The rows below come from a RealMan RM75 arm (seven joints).
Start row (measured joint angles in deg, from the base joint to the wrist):
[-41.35 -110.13 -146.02 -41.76 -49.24 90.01 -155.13]
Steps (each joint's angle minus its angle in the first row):
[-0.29 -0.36 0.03 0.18 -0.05 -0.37 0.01]
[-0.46 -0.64 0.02 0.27 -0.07 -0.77 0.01]
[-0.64 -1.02 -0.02 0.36 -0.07 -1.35 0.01]
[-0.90 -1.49 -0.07 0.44 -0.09 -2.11 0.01]
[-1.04 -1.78 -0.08 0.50 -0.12 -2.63 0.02]
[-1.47 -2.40 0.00 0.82 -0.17 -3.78 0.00]
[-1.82 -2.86 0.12 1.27 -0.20 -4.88 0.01]
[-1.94 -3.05 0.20 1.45 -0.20 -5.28 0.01]
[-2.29 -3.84 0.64 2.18 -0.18 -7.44 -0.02]
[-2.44 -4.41 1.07 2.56 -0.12 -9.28 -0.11]
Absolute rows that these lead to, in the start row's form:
[-41.64 -110.49 -145.99 -41.58 -49.29 89.64 -155.12]
[-41.81 -110.77 -146.00 -41.49 -49.31 89.24 -155.12]
[-41.99 -111.15 -146.04 -41.40 -49.31 88.66 -155.12]
[-42.25 -111.62 -146.09 -41.32 -49.33 87.90 -155.12]
[-42.39 -111.91 -146.10 -41.26 -49.36 87.38 -155.11]
[-42.82 -112.53 -146.02 -40.94 -49.41 86.23 -155.13]
[-43.17 -112.99 -145.90 -40.49 -49.44 85.13 -155.12]
[-43.29 -113.18 -145.82 -40.31 -49.44 84.73 -155.12]
[-43.64 -113.97 -145.38 -39.58 -49.42 82.57 -155.15]
[-43.79 -114.54 -144.95 -39.20 -49.36 80.73 -155.24]

